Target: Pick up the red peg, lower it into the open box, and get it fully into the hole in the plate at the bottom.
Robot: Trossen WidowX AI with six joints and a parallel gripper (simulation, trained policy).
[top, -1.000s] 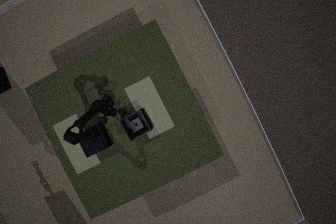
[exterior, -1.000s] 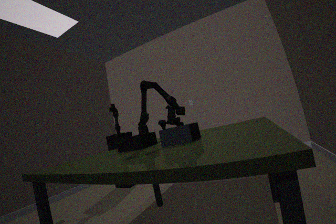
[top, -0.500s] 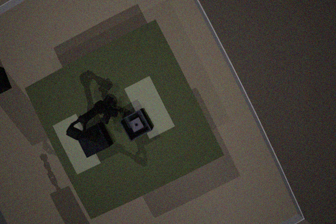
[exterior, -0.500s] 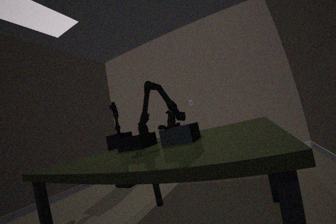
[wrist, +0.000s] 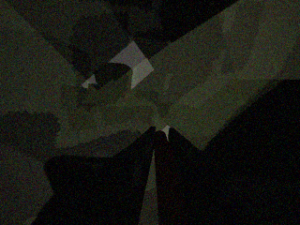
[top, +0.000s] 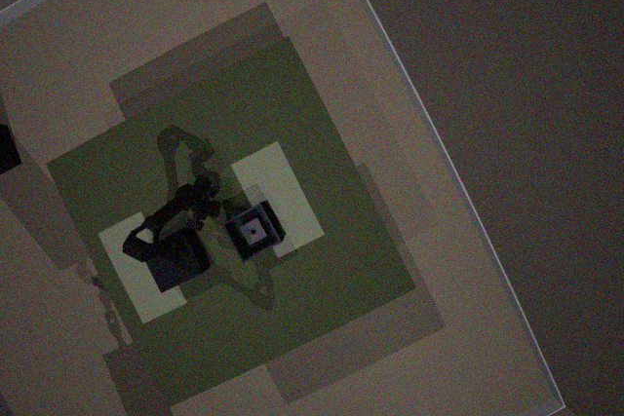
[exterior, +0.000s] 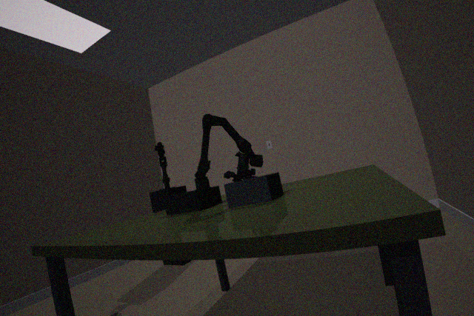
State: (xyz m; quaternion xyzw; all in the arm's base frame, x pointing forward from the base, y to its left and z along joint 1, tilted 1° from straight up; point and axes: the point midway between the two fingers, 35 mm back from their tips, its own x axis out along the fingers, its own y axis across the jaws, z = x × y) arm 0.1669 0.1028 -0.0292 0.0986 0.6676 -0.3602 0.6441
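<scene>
Now: the dark box 160 mm ahead of my gripper tip and 150 mm to the right of it. The rest, counted from my gripper tip: red peg 30 mm above, 10 mm to the left.
</scene>
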